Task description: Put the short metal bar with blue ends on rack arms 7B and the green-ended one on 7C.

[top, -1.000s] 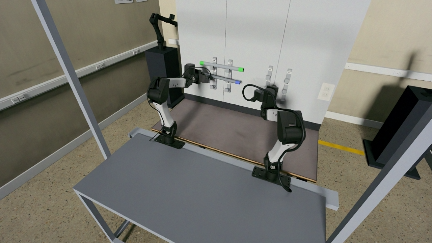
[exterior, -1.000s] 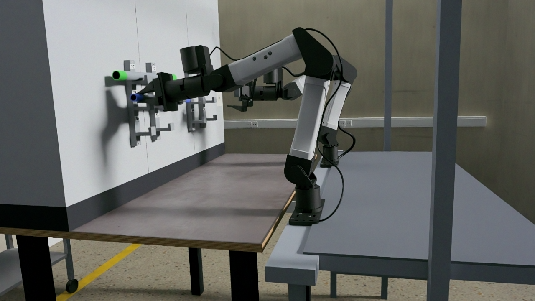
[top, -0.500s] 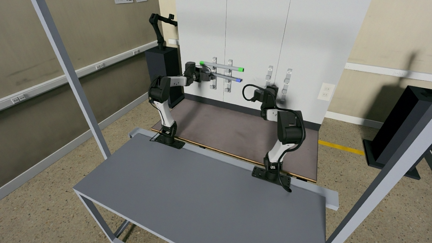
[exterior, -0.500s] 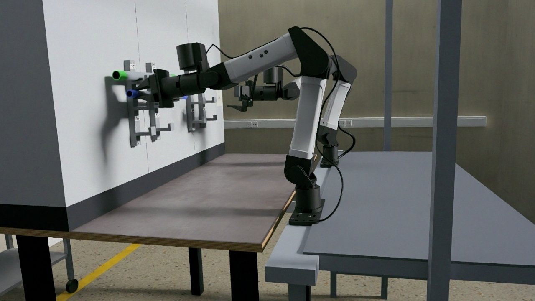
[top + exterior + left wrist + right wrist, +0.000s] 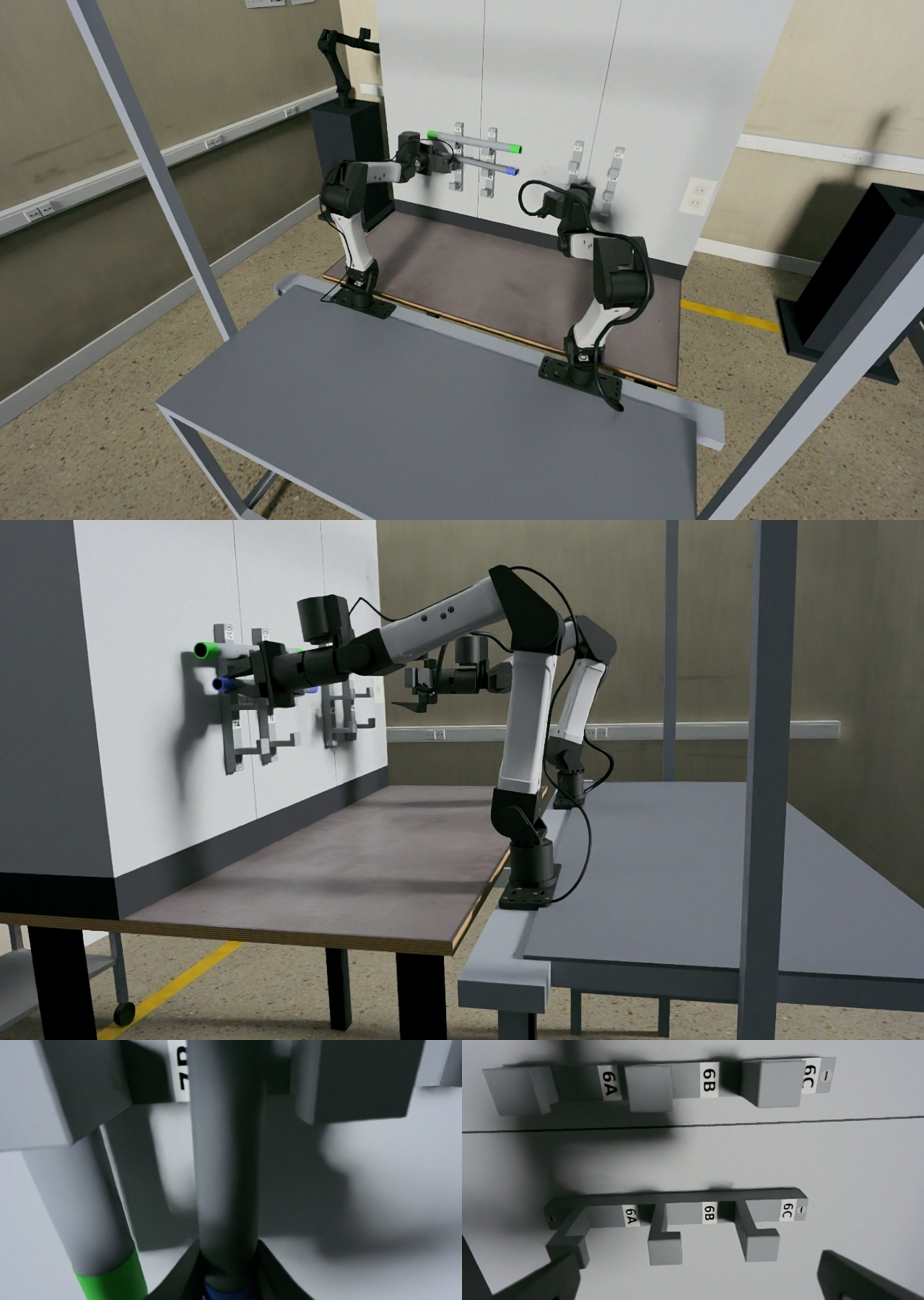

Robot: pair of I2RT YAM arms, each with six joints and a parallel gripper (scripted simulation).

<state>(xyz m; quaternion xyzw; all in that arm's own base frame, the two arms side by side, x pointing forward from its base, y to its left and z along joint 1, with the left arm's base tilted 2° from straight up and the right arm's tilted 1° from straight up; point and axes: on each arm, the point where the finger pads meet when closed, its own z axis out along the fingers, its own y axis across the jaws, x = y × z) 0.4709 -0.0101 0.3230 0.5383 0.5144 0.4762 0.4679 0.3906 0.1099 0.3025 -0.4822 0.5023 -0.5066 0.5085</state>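
Observation:
Right now my left hand is 130 mm to the left of the blue-ended bar and 10 mm above it. Round my left hand: white wall panel (170 mm ahead, 320 mm to the right, 140 mm above); then wall socket plate (70 mm ahead, 830 mm to the right, 10 mm below); then green-ended bar (20 mm ahead, 130 mm to the right, 50 mm above).

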